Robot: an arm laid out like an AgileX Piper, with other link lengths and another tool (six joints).
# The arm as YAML. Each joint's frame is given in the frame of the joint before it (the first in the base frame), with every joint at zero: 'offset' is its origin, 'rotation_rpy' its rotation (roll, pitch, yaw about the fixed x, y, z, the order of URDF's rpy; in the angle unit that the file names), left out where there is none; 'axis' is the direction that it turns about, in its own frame. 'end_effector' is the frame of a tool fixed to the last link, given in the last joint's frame.
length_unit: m
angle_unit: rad
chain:
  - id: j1
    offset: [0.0, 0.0, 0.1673]
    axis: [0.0, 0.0, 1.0]
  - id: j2
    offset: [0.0, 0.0, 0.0]
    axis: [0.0, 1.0, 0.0]
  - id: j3
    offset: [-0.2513, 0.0, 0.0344]
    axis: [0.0, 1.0, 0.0]
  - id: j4
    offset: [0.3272, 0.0, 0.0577]
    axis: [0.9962, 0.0, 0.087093]
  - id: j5
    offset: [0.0, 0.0, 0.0]
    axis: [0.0, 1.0, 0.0]
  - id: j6
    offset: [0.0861, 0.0, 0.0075]
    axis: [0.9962, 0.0, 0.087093]
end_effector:
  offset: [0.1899, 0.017, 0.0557]
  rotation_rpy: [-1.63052, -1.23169, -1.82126]
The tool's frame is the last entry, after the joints.
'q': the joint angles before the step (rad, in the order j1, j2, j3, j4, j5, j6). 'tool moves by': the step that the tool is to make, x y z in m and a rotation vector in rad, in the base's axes. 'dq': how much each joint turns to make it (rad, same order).
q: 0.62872 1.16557 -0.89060 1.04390 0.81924 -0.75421
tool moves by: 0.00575 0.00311 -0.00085 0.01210 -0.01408 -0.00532
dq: -0.00002 0.01754 -0.00002 0.03023 -0.02192 -0.04012
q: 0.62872 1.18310 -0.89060 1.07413 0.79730 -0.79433
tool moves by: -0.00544 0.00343 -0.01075 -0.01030 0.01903 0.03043
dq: -0.00001 0.02701 -0.00001 0.01445 0.02417 -0.02647
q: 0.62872 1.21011 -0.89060 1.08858 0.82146 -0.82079
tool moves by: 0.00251 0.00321 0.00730 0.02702 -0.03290 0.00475
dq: 0.00000 0.00379 0.00001 0.04274 -0.01594 -0.06026
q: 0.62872 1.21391 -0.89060 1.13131 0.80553 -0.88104
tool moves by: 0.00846 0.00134 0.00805 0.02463 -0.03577 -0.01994
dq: 0.00000 0.00002 -0.00003 0.03500 -0.03571 -0.04452
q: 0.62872 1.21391 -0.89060 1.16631 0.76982 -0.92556
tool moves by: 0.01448 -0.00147 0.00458 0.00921 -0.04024 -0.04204
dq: 0.00001 0.00000 0.00001 0.01338 -0.05590 -0.02619
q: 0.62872 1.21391 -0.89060 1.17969 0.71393 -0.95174
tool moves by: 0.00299 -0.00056 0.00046 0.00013 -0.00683 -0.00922
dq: -0.00002 0.00000 -0.00002 -0.00001 -0.01125 -0.00216
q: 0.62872 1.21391 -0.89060 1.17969 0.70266 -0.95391
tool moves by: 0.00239 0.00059 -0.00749 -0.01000 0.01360 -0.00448
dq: 0.00002 0.01450 0.00001 -0.00358 -0.00315 0.00598
